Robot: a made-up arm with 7 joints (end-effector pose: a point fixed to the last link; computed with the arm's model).
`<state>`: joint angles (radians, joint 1 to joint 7).
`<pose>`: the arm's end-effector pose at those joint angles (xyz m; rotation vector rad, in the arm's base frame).
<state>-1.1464 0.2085 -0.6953 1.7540 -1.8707 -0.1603 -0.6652</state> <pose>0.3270 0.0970 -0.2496 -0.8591 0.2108 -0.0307</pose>
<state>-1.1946 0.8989 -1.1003 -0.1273 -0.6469 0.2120 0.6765</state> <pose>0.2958 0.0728 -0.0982 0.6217 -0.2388 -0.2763</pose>
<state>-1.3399 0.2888 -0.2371 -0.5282 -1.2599 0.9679 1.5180</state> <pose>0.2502 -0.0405 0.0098 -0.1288 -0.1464 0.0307</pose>
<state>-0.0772 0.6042 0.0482 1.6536 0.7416 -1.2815 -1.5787</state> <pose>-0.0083 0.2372 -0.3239 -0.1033 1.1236 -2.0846</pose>
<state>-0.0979 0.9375 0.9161 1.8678 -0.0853 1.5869 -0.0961</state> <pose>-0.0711 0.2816 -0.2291 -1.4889 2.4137 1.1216</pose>
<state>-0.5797 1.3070 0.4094 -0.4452 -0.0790 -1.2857 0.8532</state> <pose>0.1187 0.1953 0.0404 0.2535 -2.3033 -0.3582</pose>
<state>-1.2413 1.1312 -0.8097 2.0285 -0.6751 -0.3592 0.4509</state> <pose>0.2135 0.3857 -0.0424 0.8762 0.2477 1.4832</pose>
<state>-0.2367 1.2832 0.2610 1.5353 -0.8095 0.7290 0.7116</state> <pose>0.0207 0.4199 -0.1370 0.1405 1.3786 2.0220</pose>
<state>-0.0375 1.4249 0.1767 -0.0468 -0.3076 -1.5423 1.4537</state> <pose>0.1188 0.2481 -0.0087 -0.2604 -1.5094 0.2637</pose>
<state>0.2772 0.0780 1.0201 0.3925 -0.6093 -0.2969 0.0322</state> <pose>-0.0927 0.2323 -0.2854 -0.1740 0.1659 1.3755</pose>
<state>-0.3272 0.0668 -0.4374 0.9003 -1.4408 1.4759 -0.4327</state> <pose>0.0653 -0.0085 -0.3446 -1.6311 2.0277 -0.8288</pose>
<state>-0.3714 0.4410 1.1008 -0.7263 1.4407 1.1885 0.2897</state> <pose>0.0425 0.2494 -0.1017 0.7682 0.2476 2.6088</pose>
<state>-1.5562 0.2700 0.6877 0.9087 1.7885 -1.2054 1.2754</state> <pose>0.3878 0.0365 0.0064 0.5545 -1.7579 0.4534</pose>
